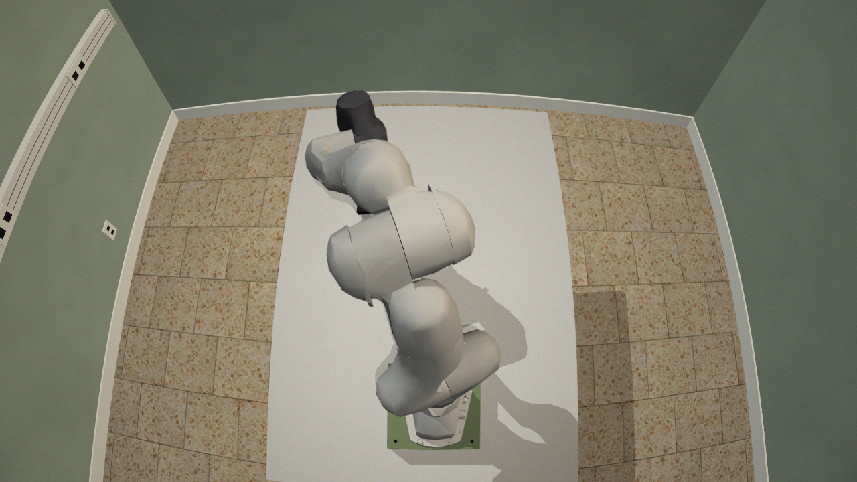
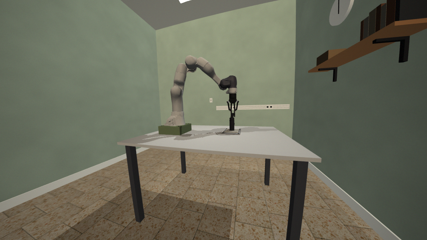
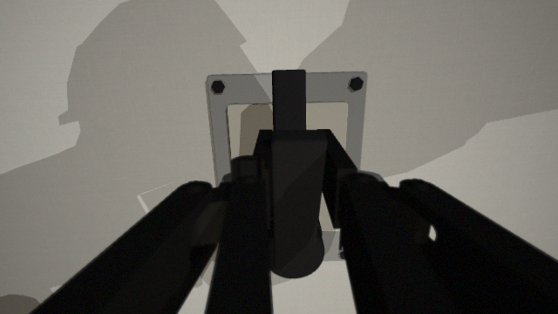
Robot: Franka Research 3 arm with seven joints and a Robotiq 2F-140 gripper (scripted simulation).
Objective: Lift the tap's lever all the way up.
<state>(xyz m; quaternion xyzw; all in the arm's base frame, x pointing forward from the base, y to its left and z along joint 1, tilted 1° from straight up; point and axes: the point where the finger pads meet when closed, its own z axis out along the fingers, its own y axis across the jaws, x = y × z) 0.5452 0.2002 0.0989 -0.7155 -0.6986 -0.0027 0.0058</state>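
Right now the dark lever is 3 cm to the right of my hand and 1 cm below it. The rest, counted from my hand: tap 5 cm to the right, 6 cm below; then plate 8 cm to the right, 17 cm below.
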